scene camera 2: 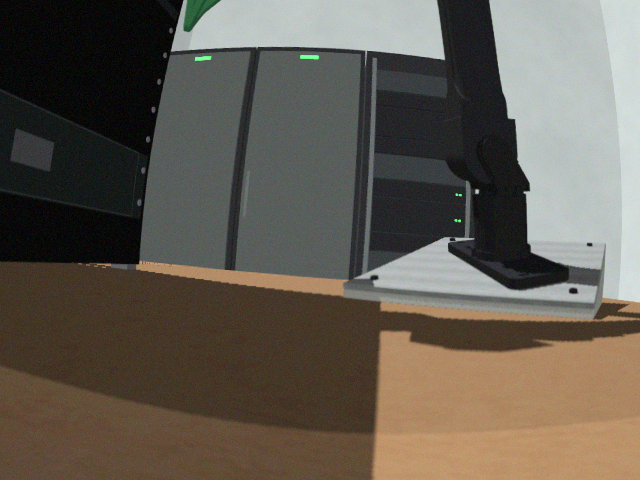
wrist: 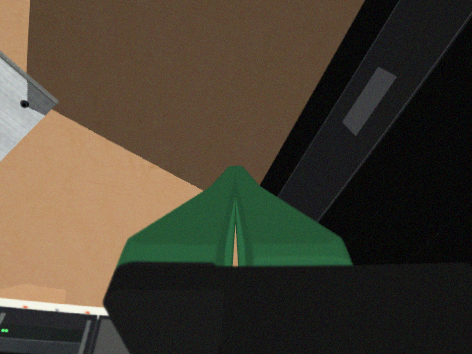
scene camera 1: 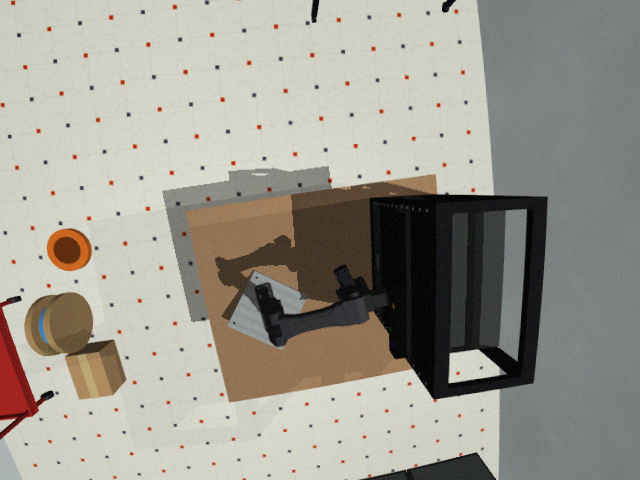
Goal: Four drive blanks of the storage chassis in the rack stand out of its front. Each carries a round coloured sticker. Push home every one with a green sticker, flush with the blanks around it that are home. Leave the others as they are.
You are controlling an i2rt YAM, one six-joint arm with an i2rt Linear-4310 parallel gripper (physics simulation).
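Note:
The black rack (scene camera 1: 442, 310) (scene camera 2: 77, 232) stands at the right of scene camera 1. Small coloured stickers show at its front there: a yellow one (scene camera 1: 393, 306), a green one (scene camera 1: 389, 329) and a blue one (scene camera 1: 393, 344). The blanks' edges are too dark to tell how far each stands out. My gripper (wrist: 235, 177) (scene camera 2: 190, 23) is shut and empty, its green fingertips together. It is above the wooden top, close in front of the rack. In scene camera 1 the arm's end reaches the rack front and the fingertips are hidden. No sticker shows in the wrist view.
A dark panel with a grey label (scene camera 2: 32, 149) (wrist: 370, 101) spans the lower rack front. The arm stands on a metal base plate (scene camera 1: 242, 315) (scene camera 2: 413, 279) (wrist: 12, 110) on the wooden top (scene camera 1: 310, 356). An orange ring, a spool and a cardboard box are at the left.

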